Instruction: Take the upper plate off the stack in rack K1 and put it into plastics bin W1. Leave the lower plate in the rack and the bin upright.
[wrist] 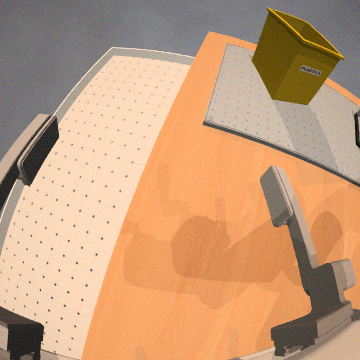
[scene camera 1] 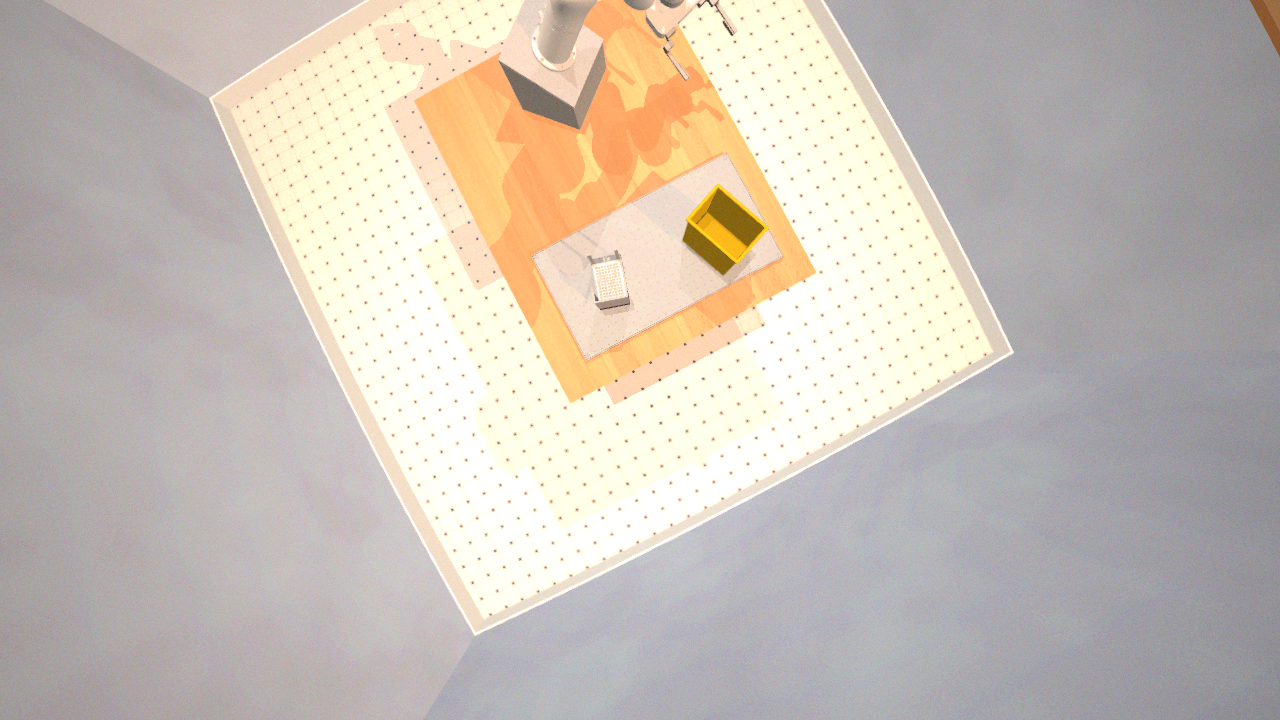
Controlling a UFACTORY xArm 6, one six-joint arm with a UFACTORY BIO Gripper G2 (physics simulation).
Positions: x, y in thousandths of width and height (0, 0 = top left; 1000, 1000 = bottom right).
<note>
In view: my gripper (wrist: 471, 407), a yellow plastics bin W1 (scene camera 1: 564, 320) and a cream gridded plate (scene camera 1: 476, 388).
The yellow plastics bin W1 also shows in the wrist view (wrist: 815, 165). The wrist view does not show the cream gridded plate: it is out of frame.
</note>
